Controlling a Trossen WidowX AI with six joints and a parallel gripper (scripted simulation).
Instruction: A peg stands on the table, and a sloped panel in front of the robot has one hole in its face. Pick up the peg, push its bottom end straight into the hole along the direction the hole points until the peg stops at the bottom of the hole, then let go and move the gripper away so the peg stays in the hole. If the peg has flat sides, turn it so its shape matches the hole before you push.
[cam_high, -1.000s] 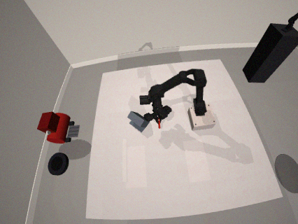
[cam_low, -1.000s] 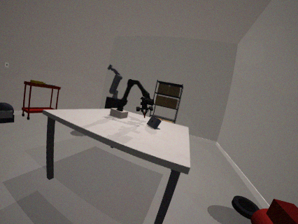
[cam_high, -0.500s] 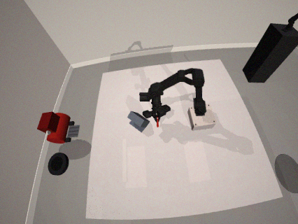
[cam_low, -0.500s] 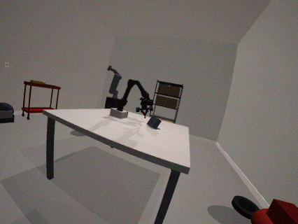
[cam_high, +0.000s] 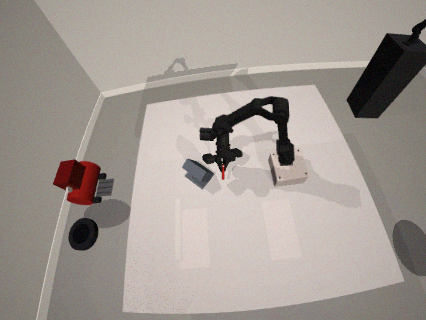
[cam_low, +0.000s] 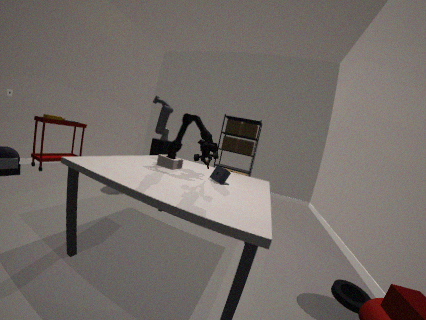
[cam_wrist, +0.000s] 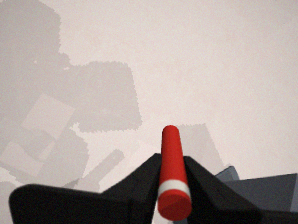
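Right now my gripper tip is 13 cm short of the sloped panel, 3 cm to the left of it and 4 cm above it. The rest, counted from my gripper tip: red round peg (1 cm to the right, 1 cm above).
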